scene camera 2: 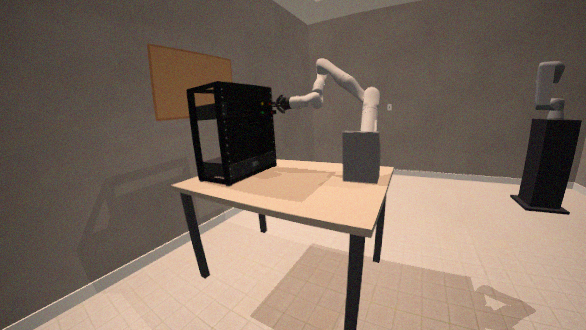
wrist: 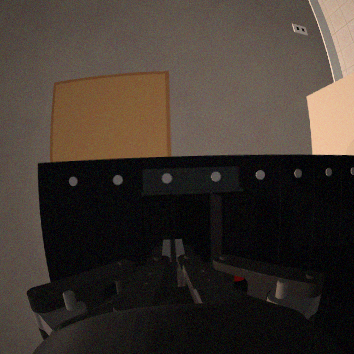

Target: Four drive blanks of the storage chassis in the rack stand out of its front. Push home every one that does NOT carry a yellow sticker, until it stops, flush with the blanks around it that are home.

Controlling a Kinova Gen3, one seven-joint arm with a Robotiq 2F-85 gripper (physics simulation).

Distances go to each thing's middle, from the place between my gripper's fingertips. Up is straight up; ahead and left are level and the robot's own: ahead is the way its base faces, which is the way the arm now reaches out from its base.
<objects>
Now: hand 170 mm short of the black rack (scene camera 2: 248, 148), 180 mm to the right of it and 160 mm above it.
</objects>
